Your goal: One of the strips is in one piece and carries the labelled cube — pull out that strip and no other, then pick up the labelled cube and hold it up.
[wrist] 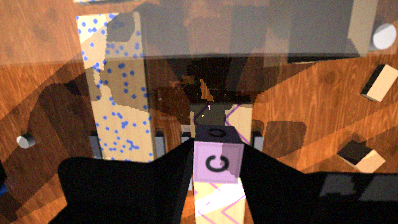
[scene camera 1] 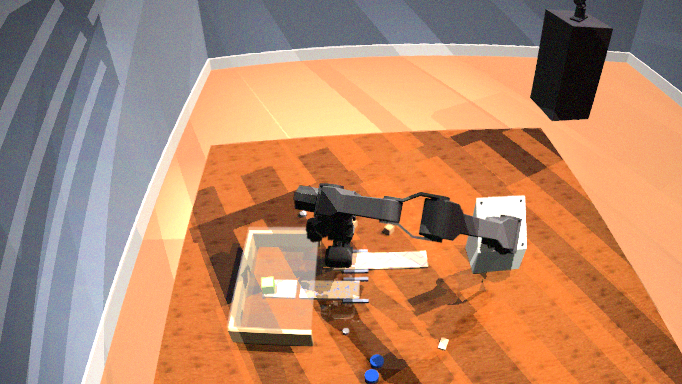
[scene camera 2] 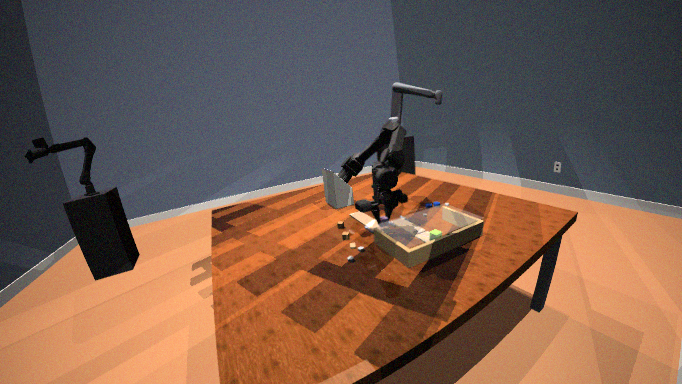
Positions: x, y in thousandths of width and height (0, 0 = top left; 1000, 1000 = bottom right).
In view: my gripper (scene camera 1: 502, 671) and a zigzag strip (scene camera 1: 545, 678).
My gripper is seen too in the wrist view (wrist: 541, 645) and in scene camera 2 (scene camera 2: 562, 582).
